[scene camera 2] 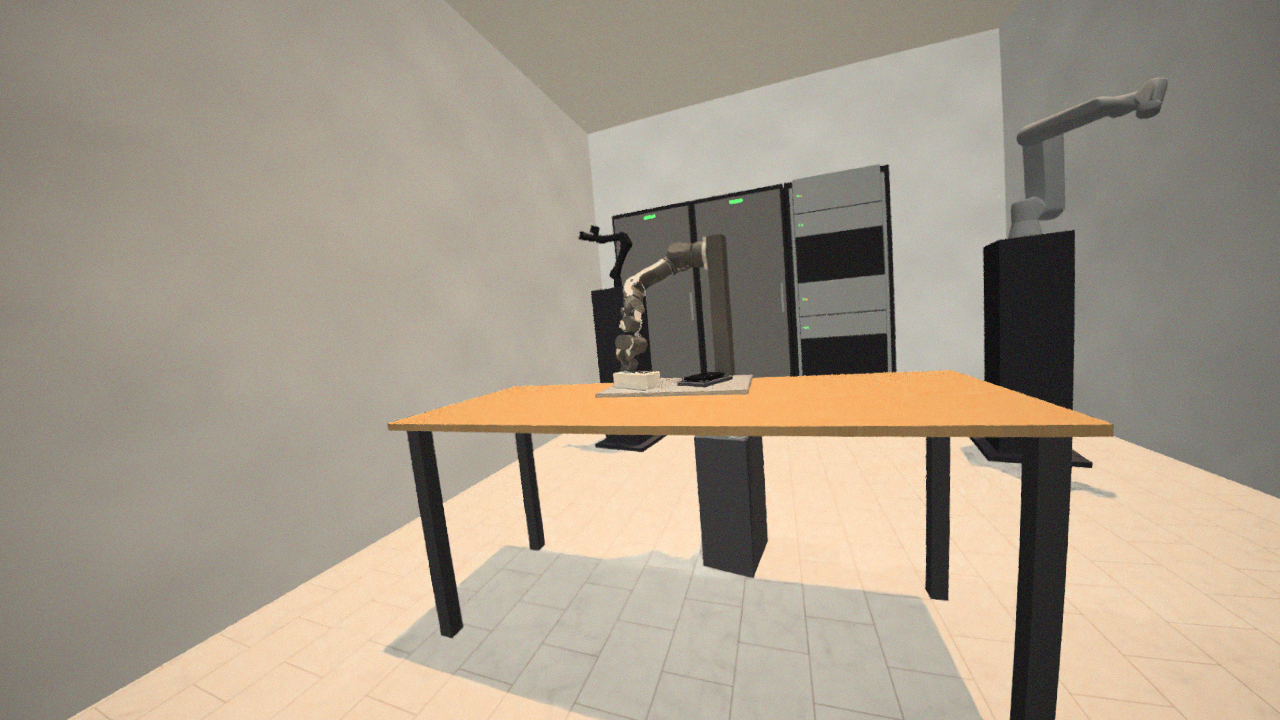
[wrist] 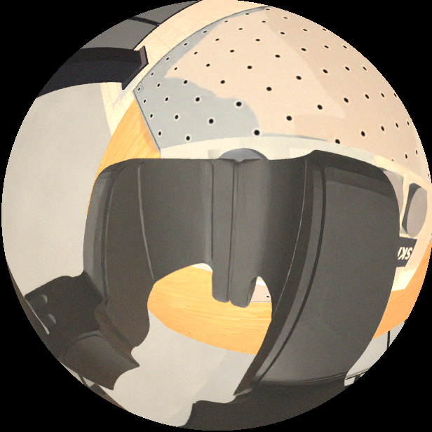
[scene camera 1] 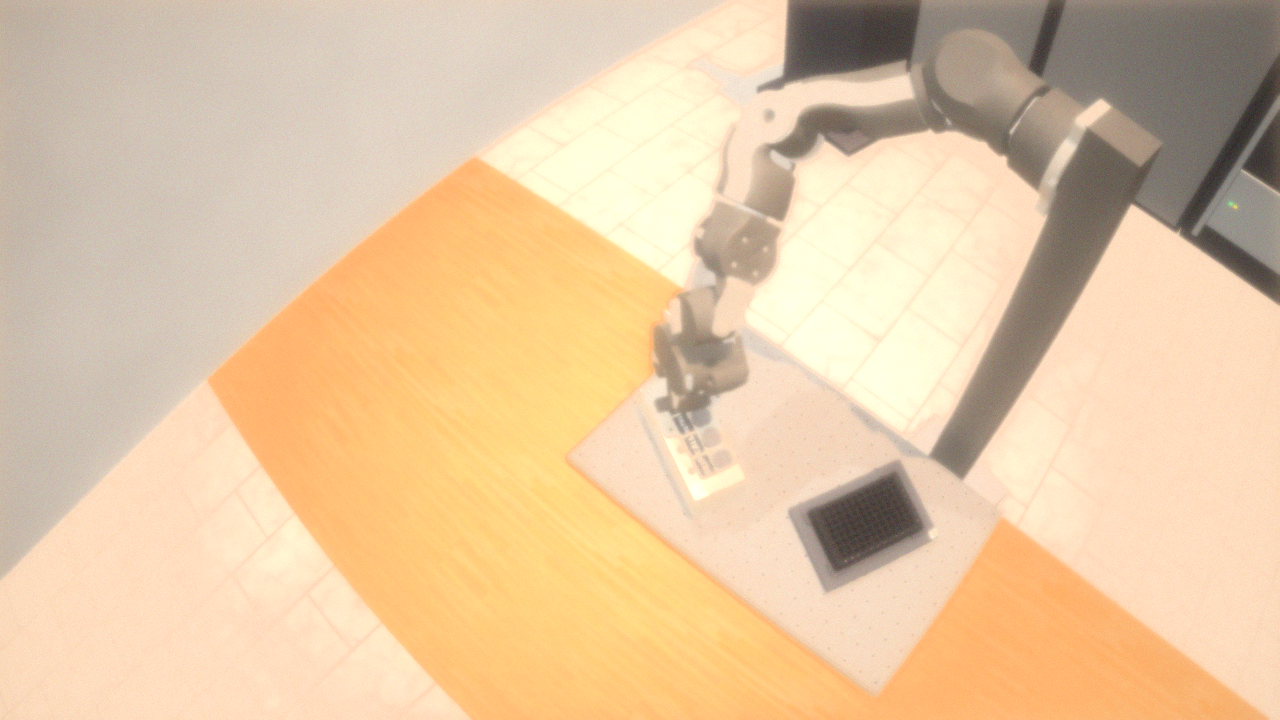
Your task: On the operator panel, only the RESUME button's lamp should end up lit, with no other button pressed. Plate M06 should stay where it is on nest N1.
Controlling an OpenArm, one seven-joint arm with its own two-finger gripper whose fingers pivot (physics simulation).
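Note:
The cream operator panel (scene camera 1: 716,486) (scene camera 2: 636,380) (wrist: 192,151) lies on the perforated board. Several round grey buttons show on it; labels are too blurred in the first scene view. In the wrist view, one grey button (wrist: 415,210) stands beside a partly cut-off label starting "SK", and another button (wrist: 243,153) is mostly hidden behind the fingers. My gripper (scene camera 1: 671,405) (scene camera 2: 629,366) (wrist: 243,235) is shut and empty, its tips low over the panel's far end; contact is unclear. No lit lamp can be made out. The black plate (scene camera 1: 865,519) sits in the grey nest (scene camera 1: 830,580).
The perforated board (scene camera 1: 787,626) (scene camera 2: 742,385) (wrist: 310,85) lies on the orange table (scene camera 1: 375,358) (scene camera 2: 850,407). My arm's post (scene camera 1: 1038,331) (scene camera 2: 719,304) stands behind the board. Dark cabinets (scene camera 2: 742,286) and another arm on a black pedestal (scene camera 2: 1029,322) stand farther back.

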